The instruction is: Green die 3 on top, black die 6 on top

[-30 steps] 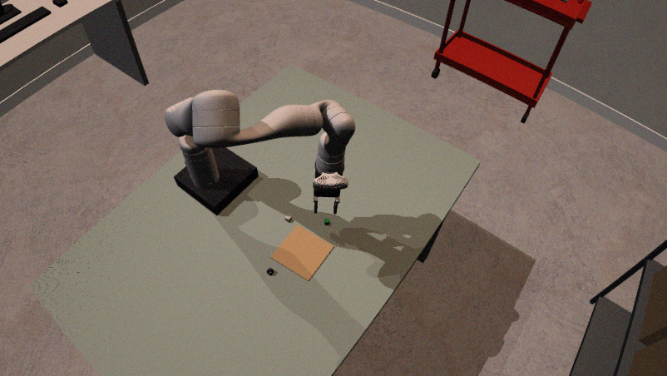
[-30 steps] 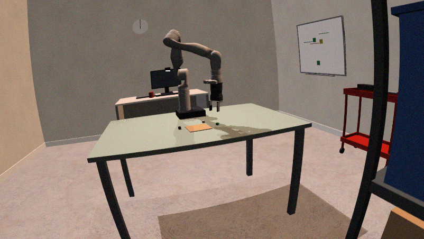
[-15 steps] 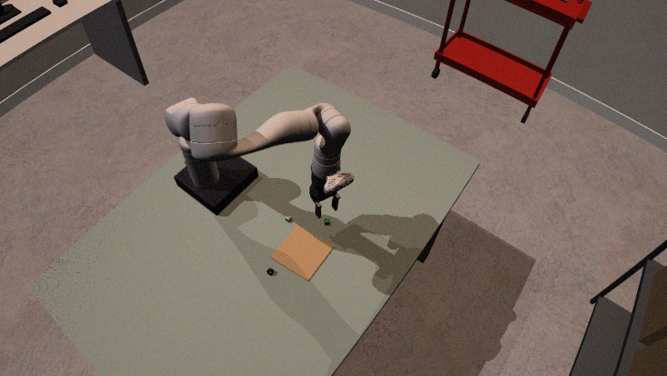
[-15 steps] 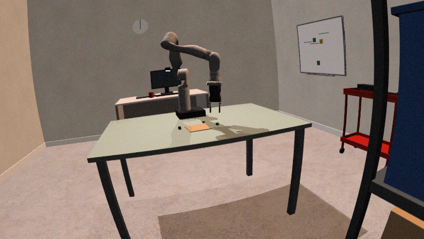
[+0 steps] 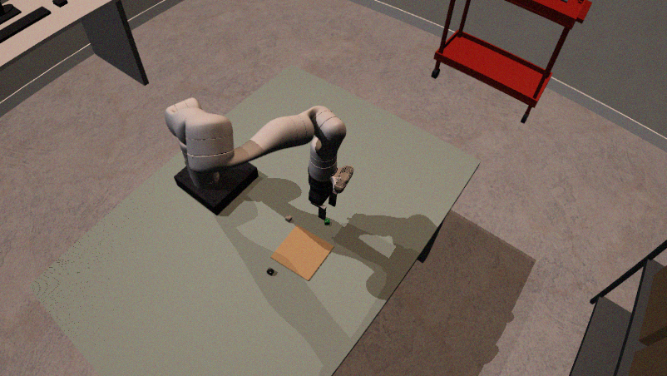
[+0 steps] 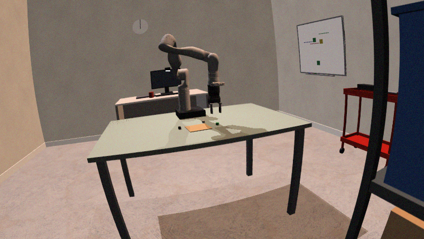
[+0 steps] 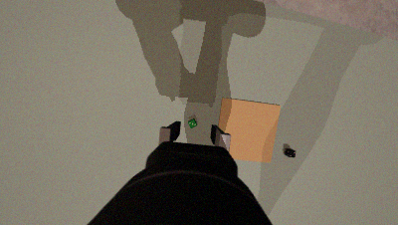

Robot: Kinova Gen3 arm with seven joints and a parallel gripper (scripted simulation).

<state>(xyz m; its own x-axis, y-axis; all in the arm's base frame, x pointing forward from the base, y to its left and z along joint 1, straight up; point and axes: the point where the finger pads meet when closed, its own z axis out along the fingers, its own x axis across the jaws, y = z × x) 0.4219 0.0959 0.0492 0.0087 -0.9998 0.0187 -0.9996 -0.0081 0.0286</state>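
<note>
The green die lies 1 cm to the left of my hand and 9 cm below it. Also, from my hand: white die (11 cm behind, 5 cm to the right, 9 cm below); black die (5 cm behind, 23 cm to the right, 9 cm below); orange mat (1 cm behind, 12 cm to the right, 10 cm below).
</note>
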